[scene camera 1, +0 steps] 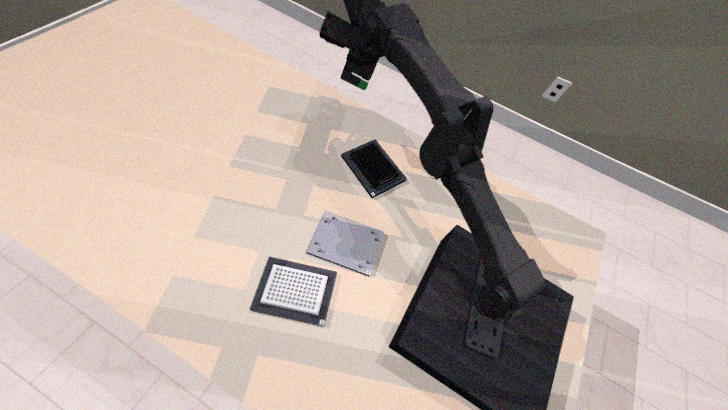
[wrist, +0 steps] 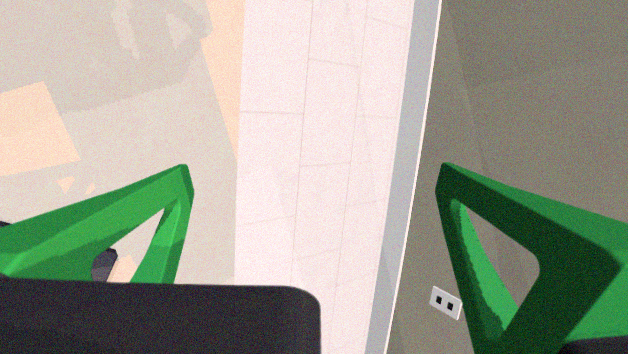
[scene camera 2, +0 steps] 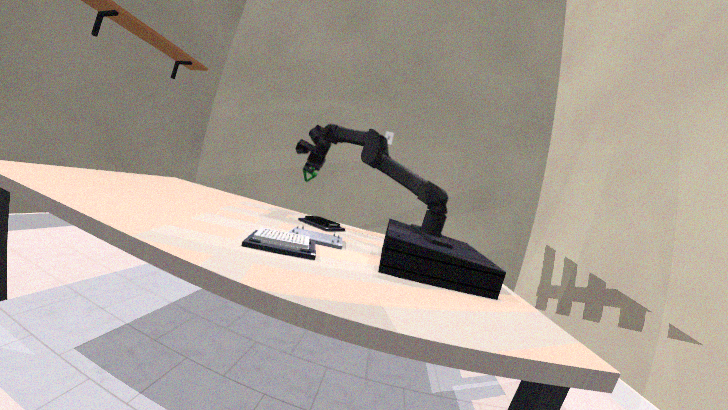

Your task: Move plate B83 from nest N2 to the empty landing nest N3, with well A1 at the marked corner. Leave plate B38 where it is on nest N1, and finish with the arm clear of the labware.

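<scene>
A white 96-well plate (scene camera 1: 294,288) (scene camera 2: 282,237) sits on a dark nest (scene camera 1: 329,294) (scene camera 2: 275,249). A black plate (scene camera 1: 374,162) (scene camera 2: 321,222) sits on another dark nest (scene camera 1: 389,186). No B83, B38, N1 or N2 lettering is legible, so I cannot tell which plate is which. The empty nest N3 (scene camera 1: 346,244) (scene camera 2: 320,237), a light grey plate with small pins, lies between them. Each nest has a small white tag at one corner. My gripper (scene camera 1: 354,81) (scene camera 2: 309,174) (wrist: 314,177) is open and empty, high above the table, beyond the black plate in the scene camera 1 view.
The arm's black base block (scene camera 1: 433,346) (scene camera 2: 443,267) stands on the table (scene camera 1: 101,127) (scene camera 2: 127,203), right of the nests. In the wrist view, table edge, floor and a wall with an outlet (wrist: 445,302) show beyond the fingers. A wooden shelf (scene camera 2: 147,35) hangs on the wall.
</scene>
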